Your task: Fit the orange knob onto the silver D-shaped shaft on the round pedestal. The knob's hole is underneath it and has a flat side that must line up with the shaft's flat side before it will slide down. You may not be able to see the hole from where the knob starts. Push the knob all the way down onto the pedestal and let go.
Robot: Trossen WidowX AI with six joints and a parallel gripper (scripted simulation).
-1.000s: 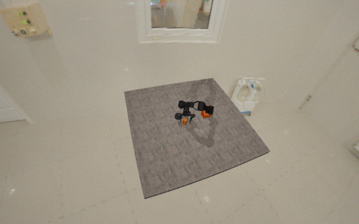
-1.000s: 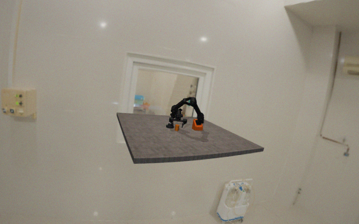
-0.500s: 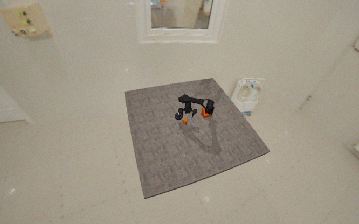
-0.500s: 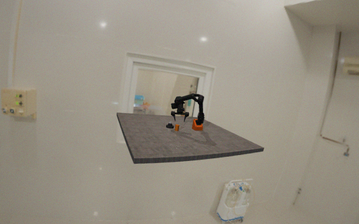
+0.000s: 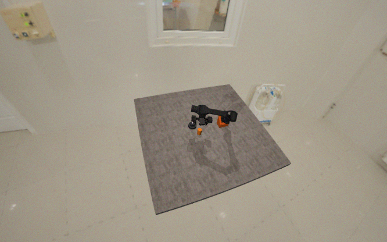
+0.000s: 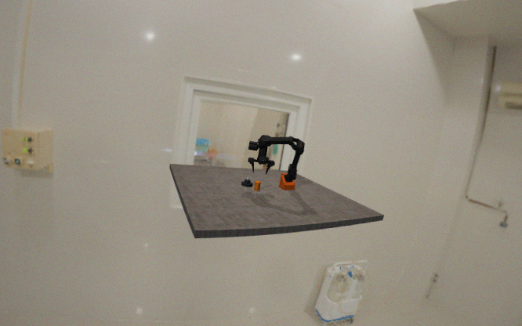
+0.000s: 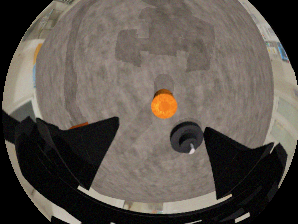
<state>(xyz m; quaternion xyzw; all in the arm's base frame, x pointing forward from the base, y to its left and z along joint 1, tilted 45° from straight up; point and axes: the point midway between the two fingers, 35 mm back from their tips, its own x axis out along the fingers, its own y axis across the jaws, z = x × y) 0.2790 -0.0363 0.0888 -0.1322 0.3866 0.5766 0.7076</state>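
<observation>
My gripper tip is now 8 cm above the orange knob. Round my gripper tip: round pedestal 11 cm to the right, 9 cm below, 3 cm ahead.
</observation>
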